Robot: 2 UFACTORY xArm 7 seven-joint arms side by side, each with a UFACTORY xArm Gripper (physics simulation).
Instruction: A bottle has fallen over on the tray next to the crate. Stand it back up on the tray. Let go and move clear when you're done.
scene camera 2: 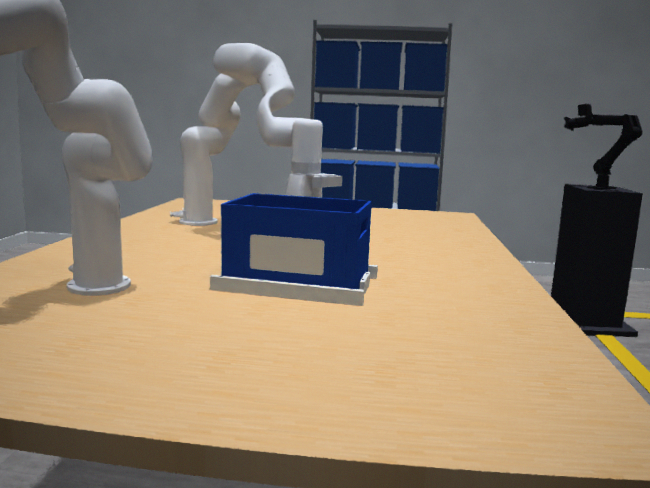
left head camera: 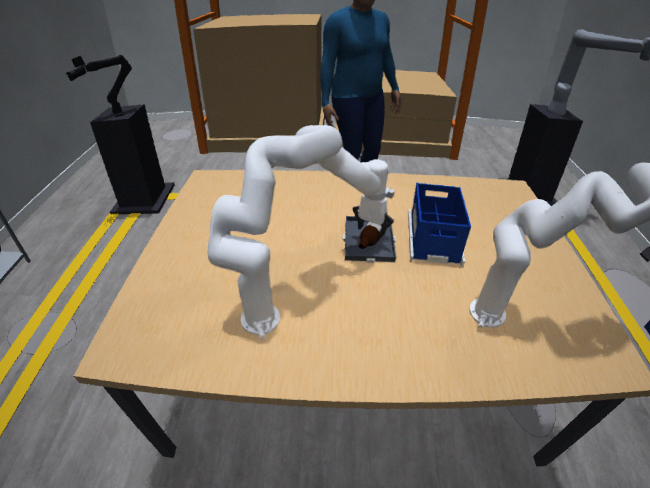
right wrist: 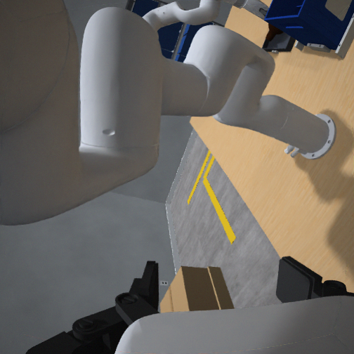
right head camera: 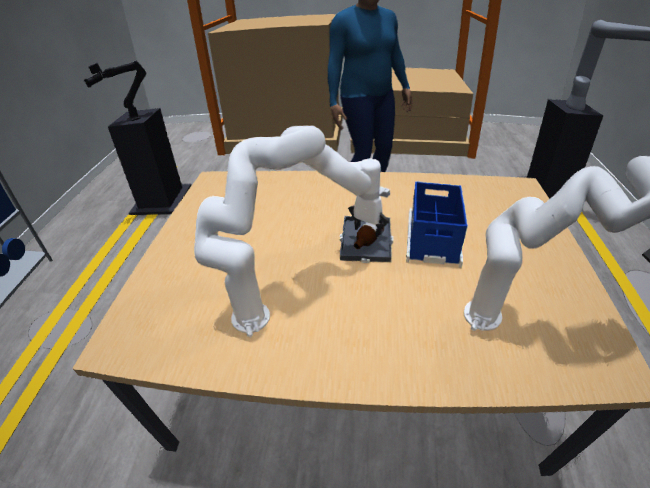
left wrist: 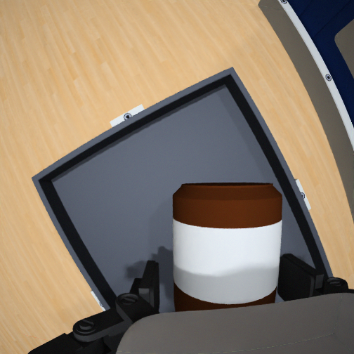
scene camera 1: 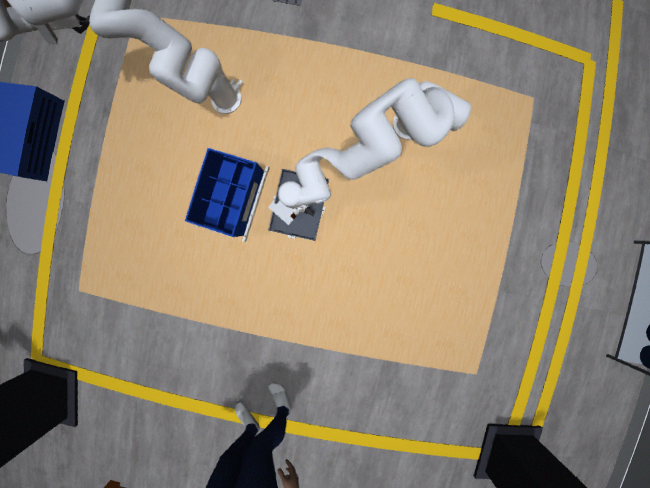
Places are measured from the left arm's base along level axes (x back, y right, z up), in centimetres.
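Pixels of known places: left gripper, fingertip midpoint: (left head camera: 371, 231) (right head camera: 367, 231); left arm's base at its link origin: (scene camera 2: 198, 222) (left head camera: 260, 319) (right head camera: 250, 317); right arm's base at its link origin: (scene camera 2: 99, 286) (left head camera: 487, 312) (right head camera: 482, 315) (scene camera 1: 226, 99).
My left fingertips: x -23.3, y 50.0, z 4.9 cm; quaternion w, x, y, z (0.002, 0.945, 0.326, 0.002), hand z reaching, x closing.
For each thing: its middle in the pictures, then the offset to it from my left fingertips. Level surfaces: height alone.
- brown bottle with a white label, body centre: (right head camera: 367, 235) (left head camera: 370, 235) dy -0.7, dx +1.1, dz -0.8 cm
- dark grey tray at the middle of its body: (right head camera: 366, 237) (left head camera: 369, 237) (scene camera 1: 298, 204) dy -0.1, dx -0.9, dz -3.7 cm
- blue crate at the middle of its body: (scene camera 2: 298, 243) (scene camera 1: 227, 194) (right head camera: 436, 221) (left head camera: 437, 221) dy +25.4, dx +7.6, dz +3.8 cm
- table at its surface level: dz -4.9 cm
A brown bottle with a white label (left head camera: 370, 236) (right head camera: 365, 236) (left wrist: 227, 250) lies on its side on the dark grey tray (left head camera: 370, 253) (right head camera: 365, 253) (scene camera 1: 299, 229) (left wrist: 140, 160). My left gripper (left head camera: 372, 223) (right head camera: 368, 220) (left wrist: 220, 278) is open and low over the tray, with its fingers on either side of the bottle. In the left wrist view a gap shows beside the left-hand finger; the bottle's neck is hidden under the gripper body. In scene camera 2 the crate hides the bottle. My right gripper (right wrist: 219, 280) is open and empty, away from the tray.
The blue crate (left head camera: 443, 246) (right head camera: 438, 249) (scene camera 2: 343, 252) stands beside the tray, with pale rails (scene camera 2: 283, 288) at its base. In scene camera 1 my left arm (scene camera 1: 372, 139) reaches over the tray. A person (left head camera: 357, 57) stands beyond the table (left head camera: 367, 357).
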